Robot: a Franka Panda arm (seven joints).
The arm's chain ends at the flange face. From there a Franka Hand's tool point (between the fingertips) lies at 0.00 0.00 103.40 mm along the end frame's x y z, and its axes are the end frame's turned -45 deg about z.
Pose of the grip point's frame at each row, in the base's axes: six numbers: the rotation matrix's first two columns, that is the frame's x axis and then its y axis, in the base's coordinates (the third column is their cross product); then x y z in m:
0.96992 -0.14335 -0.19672 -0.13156 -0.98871 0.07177 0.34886 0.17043 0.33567
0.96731 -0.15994 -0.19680 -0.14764 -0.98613 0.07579 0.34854 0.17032 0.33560
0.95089 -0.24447 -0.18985 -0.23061 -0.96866 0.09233 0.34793 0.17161 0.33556
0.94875 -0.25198 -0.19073 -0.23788 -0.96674 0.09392 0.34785 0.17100 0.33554
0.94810 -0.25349 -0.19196 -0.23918 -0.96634 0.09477 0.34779 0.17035 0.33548
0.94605 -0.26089 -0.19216 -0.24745 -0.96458 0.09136 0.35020 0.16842 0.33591
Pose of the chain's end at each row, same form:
0.59281 -0.80049 -0.08835 -0.77886 -0.59776 0.18985 0.37004 0.17495 0.43678
0.57959 -0.81039 -0.08557 -0.78839 -0.58420 0.19275 0.36986 0.17490 0.43667
0.50931 -0.85781 -0.06896 -0.83545 -0.51208 0.19953 0.36928 0.17616 0.43663
0.50266 -0.86177 -0.06846 -0.83907 -0.50541 0.20128 0.36936 0.17552 0.43658
0.50128 -0.86255 -0.06872 -0.83953 -0.50406 0.20275 0.36945 0.17489 0.43648
0.49398 -0.86654 -0.07128 -0.84393 -0.49758 0.20048 0.37183 0.17244 0.43694

